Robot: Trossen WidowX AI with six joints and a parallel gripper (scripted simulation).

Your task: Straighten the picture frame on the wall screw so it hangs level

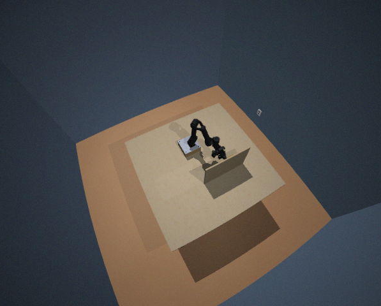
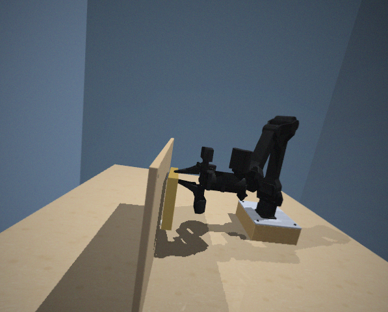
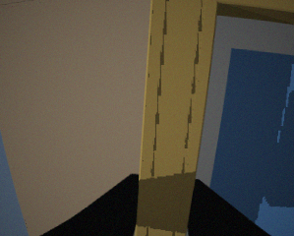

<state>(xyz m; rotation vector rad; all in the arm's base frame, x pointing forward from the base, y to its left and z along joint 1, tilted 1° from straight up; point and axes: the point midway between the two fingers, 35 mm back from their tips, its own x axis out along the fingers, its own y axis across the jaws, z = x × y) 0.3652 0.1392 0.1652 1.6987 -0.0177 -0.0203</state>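
My gripper tip is now 1 cm short of the picture frame and 5 cm above it. Also, from my gripper tip: wooden wall panel: 2 cm ahead, 8 cm below.
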